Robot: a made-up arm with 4 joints. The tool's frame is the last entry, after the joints.
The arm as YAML. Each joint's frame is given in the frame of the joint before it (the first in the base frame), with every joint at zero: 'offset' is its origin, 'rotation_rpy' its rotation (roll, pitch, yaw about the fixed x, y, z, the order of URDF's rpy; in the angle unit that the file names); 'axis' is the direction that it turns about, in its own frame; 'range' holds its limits. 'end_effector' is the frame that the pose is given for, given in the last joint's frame.
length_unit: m
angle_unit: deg
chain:
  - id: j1
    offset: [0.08, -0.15, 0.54]
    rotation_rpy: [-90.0, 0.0, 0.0]
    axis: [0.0, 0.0, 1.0]
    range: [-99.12, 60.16]
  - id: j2
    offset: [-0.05, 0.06, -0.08]
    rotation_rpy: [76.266, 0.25, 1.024]
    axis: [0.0, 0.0, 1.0]
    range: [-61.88, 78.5]
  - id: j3
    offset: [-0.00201, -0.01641, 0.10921]
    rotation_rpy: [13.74, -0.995, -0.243]
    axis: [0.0, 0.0, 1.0]
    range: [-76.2, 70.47]
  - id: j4
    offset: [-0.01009, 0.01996, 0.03]
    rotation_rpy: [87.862, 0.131, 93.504]
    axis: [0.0, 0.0, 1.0]
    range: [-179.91, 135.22]
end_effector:
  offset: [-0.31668, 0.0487, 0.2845]
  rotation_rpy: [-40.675, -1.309, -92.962]
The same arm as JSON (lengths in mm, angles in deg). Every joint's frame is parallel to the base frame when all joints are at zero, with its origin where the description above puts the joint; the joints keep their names.
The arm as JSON. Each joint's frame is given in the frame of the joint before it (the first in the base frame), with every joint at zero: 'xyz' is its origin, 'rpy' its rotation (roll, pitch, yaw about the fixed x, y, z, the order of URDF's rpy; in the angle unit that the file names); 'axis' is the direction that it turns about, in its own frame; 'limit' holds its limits. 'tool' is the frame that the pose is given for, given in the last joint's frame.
{"units": {"length": "mm", "angle": "deg"}, "joints": [{"name": "j1", "type": "revolute", "origin": {"xyz": [80.0, -150.0, 540.0], "rpy": [0.0, 0.0, 0.0]}, "axis": [0.0, 1.0, 0.0], "limit": {"lower": -99.12, "upper": 60.16}}, {"name": "j2", "type": "revolute", "origin": {"xyz": [-50.0, -80.0, -60.0], "rpy": [0.0, 0.0, 0.0]}, "axis": [0.018401, 0.237409, 0.971236], "limit": {"lower": -61.88, "upper": 78.5}}, {"name": "j3", "type": "revolute", "origin": {"xyz": [0.0, 10.0, 110.0], "rpy": [0.0, 0.0, 0.0]}, "axis": [0.0, 0.0, 1.0], "limit": {"lower": -76.2, "upper": 70.47}}, {"name": "j4", "type": "revolute", "origin": {"xyz": [-10.0, 20.0, 30.0], "rpy": [0.0, 0.0, 0.0]}, "axis": [0.997689, 0.056799, 0.0373], "limit": {"lower": -179.91, "upper": 135.22}}], "tool": {"origin": {"xyz": [300.0, -300.0, 60.0], "rpy": [-82.58, 85.37, -38.67]}}}
